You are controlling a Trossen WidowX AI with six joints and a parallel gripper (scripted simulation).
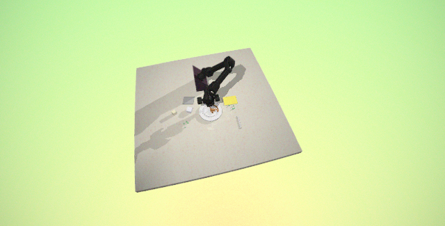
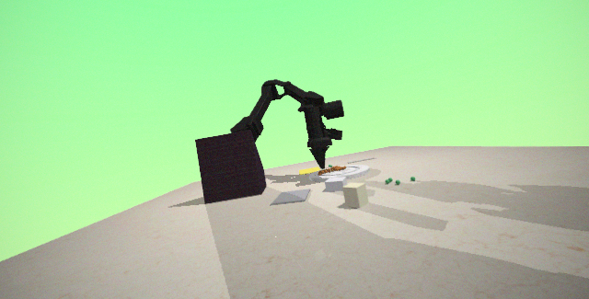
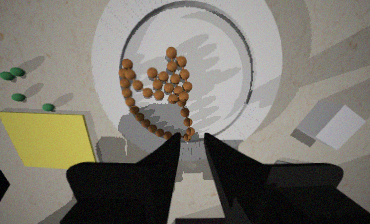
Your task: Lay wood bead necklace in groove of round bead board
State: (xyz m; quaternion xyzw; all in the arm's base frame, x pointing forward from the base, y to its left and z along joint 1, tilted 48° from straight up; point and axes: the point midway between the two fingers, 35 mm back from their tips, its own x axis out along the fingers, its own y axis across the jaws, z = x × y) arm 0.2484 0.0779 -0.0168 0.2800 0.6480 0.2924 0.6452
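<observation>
My gripper tip is 5 cm short of the round white bead board, 1 cm to the right of it and 2 cm above it. From my gripper tip the other things lie so: thin white strip (20 cm ahead, 23 cm to the left, 3 cm below); then yellow card (4 cm behind, 20 cm to the left, 3 cm below); then grey flat plate (11 cm behind, 18 cm to the right, 3 cm below).
</observation>
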